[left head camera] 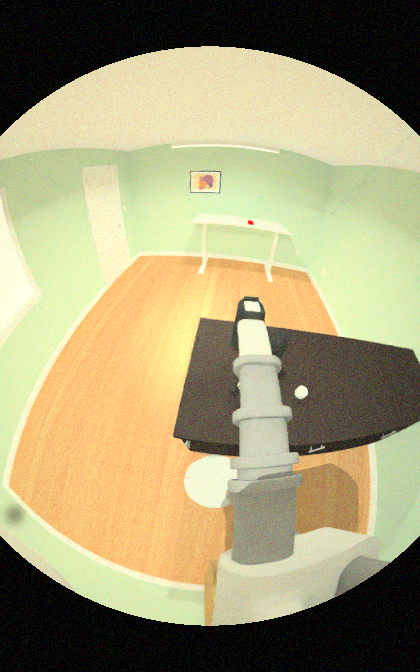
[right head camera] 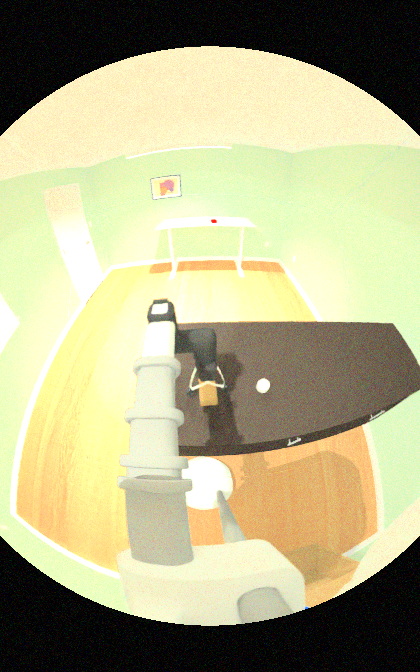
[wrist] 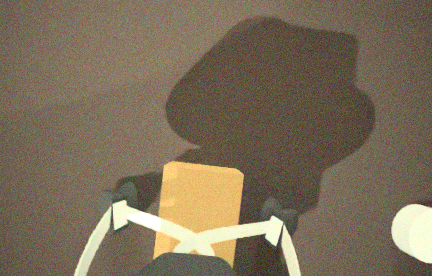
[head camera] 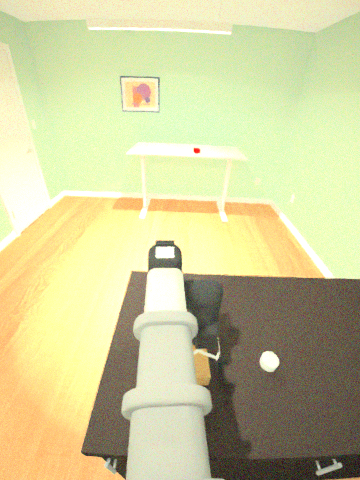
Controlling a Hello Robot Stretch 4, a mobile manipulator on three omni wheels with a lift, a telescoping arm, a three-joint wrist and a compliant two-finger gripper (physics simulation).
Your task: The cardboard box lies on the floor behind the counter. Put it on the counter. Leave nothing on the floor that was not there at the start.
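Places are measured from the robot's base along level axes (x ahead, y left, z up), in millimetres.
Where they show: gripper, fingertip midpoint: (wrist: 199, 206) (head camera: 195, 365).
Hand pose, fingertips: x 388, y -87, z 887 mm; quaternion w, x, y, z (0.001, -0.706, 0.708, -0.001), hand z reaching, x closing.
Each offset is from my fingertips to the top centre of the thing. Level surfaces: height alone.
The orange-tan cardboard box {46 mm up, 7 mm back, 0 mm left} (head camera: 202, 369) (right head camera: 208, 395) (wrist: 200, 205) is on the dark brown counter {4 mm down} (head camera: 300, 415) (left head camera: 350, 370) (right head camera: 320, 360) (wrist: 60, 60), near its left part. My gripper (right head camera: 208, 390) (wrist: 199, 206) is open around the box. In the wrist view its two dark fingertips stand apart from the box on both sides, with a gap at each. The white finger strips cross in front of the box's near part. In the head camera view the arm covers part of the box and the gripper. The box does not show in the left head camera view.
A white round object {20 mm up, 5 mm back, 218 mm right} (head camera: 269, 361) (left head camera: 301, 392) (right head camera: 263, 385) (wrist: 414, 232) stands on the counter right of the box. A white disc (left head camera: 210, 481) (right head camera: 209, 482) is on the near side of the counter. A white table {36 mm up} (head camera: 170, 150) with a red object (head camera: 196, 150) stands by the far wall.
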